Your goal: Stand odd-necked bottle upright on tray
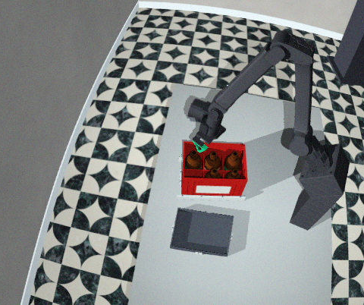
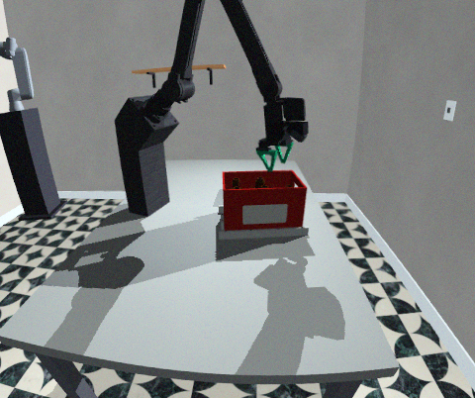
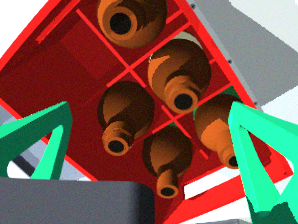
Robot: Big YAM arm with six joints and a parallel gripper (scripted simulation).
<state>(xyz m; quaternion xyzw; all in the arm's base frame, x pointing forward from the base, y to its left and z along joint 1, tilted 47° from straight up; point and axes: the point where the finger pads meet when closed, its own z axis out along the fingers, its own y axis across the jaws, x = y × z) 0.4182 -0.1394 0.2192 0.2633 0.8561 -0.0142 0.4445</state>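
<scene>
My hand is 15 cm above the glass bottle and 4 cm past it. The rest, counted from my hand: crate: 15 cm below, 4 cm to the left, 4 cm behind; dark grey tray: 31 cm to the left, 23 cm below, 2 cm ahead.
</scene>
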